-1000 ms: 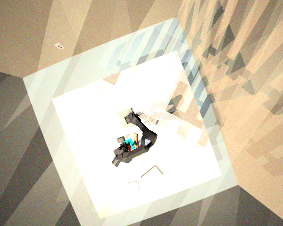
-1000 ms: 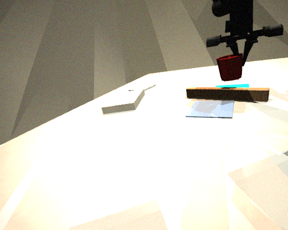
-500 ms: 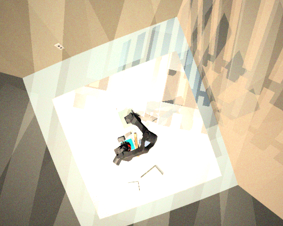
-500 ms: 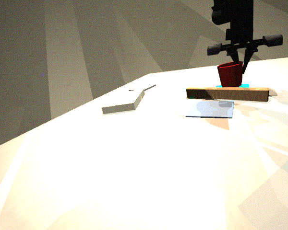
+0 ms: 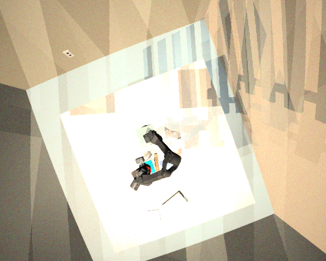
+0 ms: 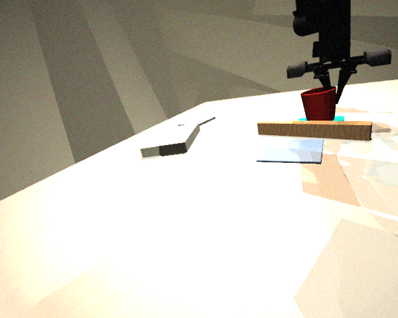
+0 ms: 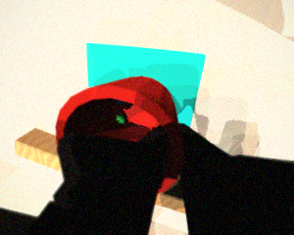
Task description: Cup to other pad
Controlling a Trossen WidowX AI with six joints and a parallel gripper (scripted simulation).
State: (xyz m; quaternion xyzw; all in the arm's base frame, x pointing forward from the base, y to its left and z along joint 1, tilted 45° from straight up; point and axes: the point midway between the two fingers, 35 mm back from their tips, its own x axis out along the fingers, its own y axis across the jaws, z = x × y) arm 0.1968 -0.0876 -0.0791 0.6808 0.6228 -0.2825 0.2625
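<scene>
Now: the red cup 3 cm ahead of my gripper tip. Also, from my gripper tip: wooden bar (8 cm to the left, 6 cm ahead, 4 cm below); green marble (5 cm ahead, 3 cm below, 1 cm to the left); cyan pad (5 cm below, 3 cm ahead).
</scene>
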